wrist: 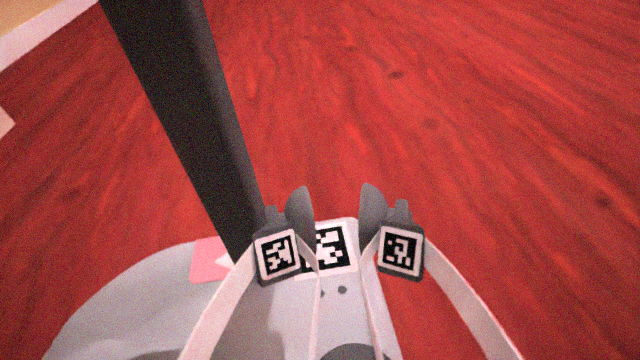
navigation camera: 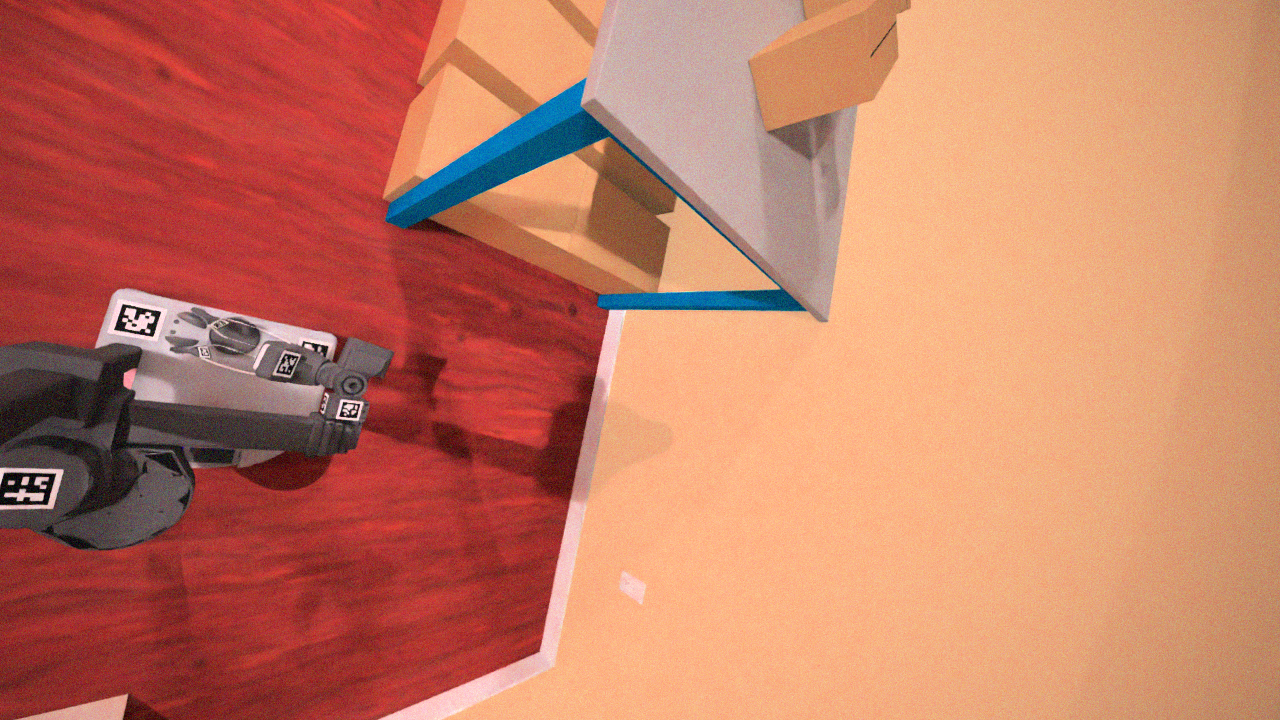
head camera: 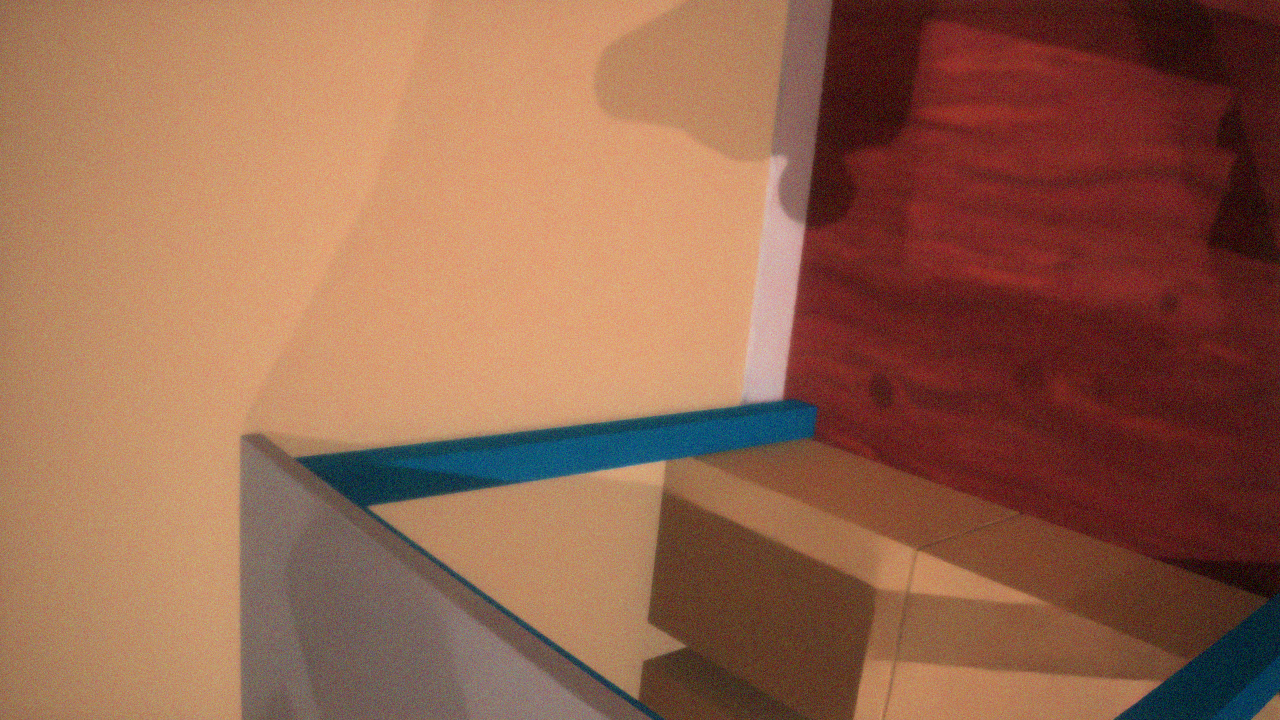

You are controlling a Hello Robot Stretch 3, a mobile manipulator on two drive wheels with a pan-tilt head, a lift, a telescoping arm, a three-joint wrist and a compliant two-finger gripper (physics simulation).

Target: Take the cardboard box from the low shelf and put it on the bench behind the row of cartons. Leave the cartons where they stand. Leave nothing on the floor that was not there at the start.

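Pixels of known places: gripper, between the fingertips: (wrist: 335,208) (navigation camera: 173,325); robot's base, origin of its link: (navigation camera: 235,334).
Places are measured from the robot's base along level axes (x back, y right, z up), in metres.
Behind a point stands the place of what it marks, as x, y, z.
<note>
My gripper (navigation camera: 186,331) {-0.007, -0.078, 0.280} (wrist: 335,208) {-0.007, -0.078, 0.280} is open, its fingers apart with nothing between them, above the robot's own base and away from the bench. The bench has a grey top (head camera: 340,582) {-0.439, 0.834, 0.914} (navigation camera: 693,98) {-0.482, 0.348, 0.914}. In the navigation camera view, a cardboard carton (navigation camera: 823,71) {-0.621, 0.509, 1.028} stands on the top near the wall, with part of another carton (navigation camera: 845,4) {-0.832, 0.578, 1.022} at the image's upper edge. Which of these, if either, is the task's box cannot be told. Large cartons (head camera: 760,555) {-0.553, 0.880, 0.270} (navigation camera: 546,205) {-0.544, 0.533, 0.270} stand on the floor under the bench. The low shelf cannot be made out for certain.
Blue bench legs (head camera: 581,445) {-0.415, 1.031, 0.485} (navigation camera: 501,162) {-0.384, 0.231, 0.636} stand beside the lower cartons. An orange wall (head camera: 537,268) {-0.196, 1.126, 0.516} (navigation camera: 1029,402) {-0.222, 1.125, 1.353} runs behind the bench. A pale object (navigation camera: 85,709) {0.807, -0.075, 0.019} shows at the lower left edge. The robot's dark arm (navigation camera: 223,425) {0.097, 0.010, 0.525} (wrist: 185,110) {0.068, -0.116, 0.338} lies beside the gripper.
</note>
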